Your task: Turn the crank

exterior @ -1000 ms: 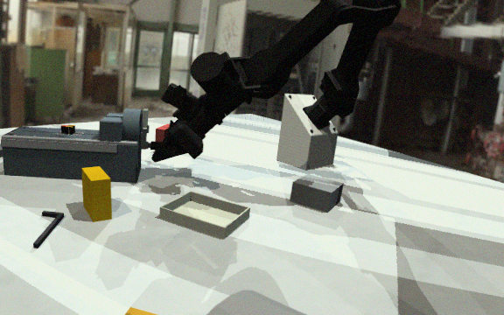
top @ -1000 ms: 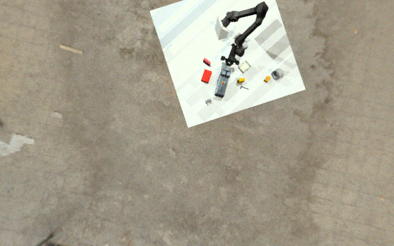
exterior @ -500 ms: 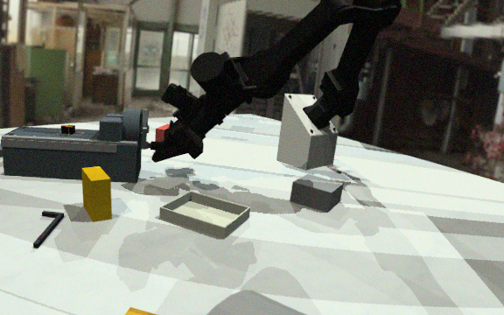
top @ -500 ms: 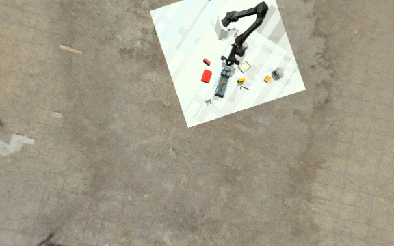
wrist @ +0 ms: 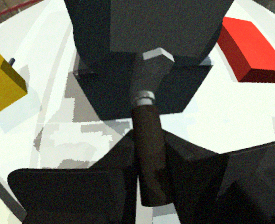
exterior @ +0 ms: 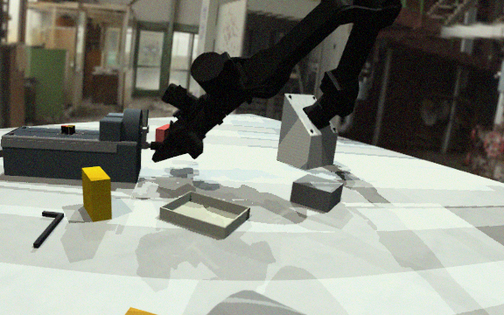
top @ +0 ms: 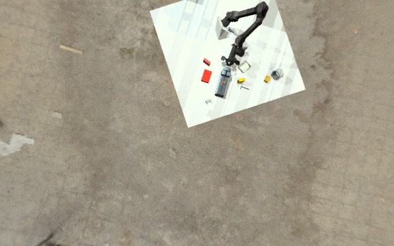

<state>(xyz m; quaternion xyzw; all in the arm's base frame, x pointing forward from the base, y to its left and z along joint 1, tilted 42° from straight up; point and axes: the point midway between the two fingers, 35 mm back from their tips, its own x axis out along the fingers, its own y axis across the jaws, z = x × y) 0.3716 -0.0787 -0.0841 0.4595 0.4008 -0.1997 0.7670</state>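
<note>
My gripper tip is now 30 mm below the dark crank handle, 10 mm to the right of it and 10 mm past it. The rest, counted from my gripper tip: red pointer (130 mm ahead, 120 mm to the right, 50 mm above); shallow grey tray (190 mm to the left, 50 mm ahead, 30 mm below); yellow block (170 mm ahead, 80 mm to the left).
</note>
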